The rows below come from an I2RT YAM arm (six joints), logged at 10 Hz.
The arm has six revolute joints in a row. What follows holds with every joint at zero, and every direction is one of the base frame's.
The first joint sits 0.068 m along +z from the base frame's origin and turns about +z.
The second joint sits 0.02 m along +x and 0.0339 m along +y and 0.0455 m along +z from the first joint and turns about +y.
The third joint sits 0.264 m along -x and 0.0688 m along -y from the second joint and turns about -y.
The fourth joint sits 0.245 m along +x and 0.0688 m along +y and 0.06 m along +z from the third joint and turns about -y.
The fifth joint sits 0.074 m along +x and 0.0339 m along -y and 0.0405 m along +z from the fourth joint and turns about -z.
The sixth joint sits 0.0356 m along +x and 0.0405 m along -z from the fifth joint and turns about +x.
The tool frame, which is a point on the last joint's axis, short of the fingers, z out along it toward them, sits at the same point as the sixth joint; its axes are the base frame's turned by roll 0, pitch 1.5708 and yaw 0 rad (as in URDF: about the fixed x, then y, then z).
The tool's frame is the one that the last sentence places.
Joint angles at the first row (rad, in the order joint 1, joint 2, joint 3, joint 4, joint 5, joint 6):
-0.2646, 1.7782, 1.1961, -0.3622, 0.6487, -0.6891
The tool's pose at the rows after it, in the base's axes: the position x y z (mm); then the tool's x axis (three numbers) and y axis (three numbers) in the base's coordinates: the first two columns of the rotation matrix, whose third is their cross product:
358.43 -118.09 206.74 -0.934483 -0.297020 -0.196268 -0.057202 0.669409 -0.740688
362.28 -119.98 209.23 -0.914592 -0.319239 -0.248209 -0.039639 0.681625 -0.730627
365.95 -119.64 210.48 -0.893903 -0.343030 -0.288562 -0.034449 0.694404 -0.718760
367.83 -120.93 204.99 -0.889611 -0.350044 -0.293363 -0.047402 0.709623 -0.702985
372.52 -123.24 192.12 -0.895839 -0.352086 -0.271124 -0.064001 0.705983 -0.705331
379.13 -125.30 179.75 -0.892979 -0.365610 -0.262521 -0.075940 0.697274 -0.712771
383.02 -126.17 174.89 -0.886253 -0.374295 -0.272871 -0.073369 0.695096 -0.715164
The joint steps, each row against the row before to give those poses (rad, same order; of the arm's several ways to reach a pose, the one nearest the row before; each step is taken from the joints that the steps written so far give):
-0.0003, 0.0001, 0.0000, 0.0515, -0.0481, -0.0107
-0.0057, 0.0000, 0.0000, 0.0473, -0.0457, -0.0073
0.0000, 0.0019, 0.0000, 0.0355, -0.0428, -0.0049
-0.0042, 0.0152, 0.0000, 0.0061, -0.0282, 0.0000
-0.0019, 0.0397, 0.0000, 0.0240, 0.0065, -0.0107
-0.0004, 0.0423, 0.0000, 0.0496, 0.0008, -0.0195
0.0000, 0.0191, 0.0000, 0.0347, -0.0073, -0.0064

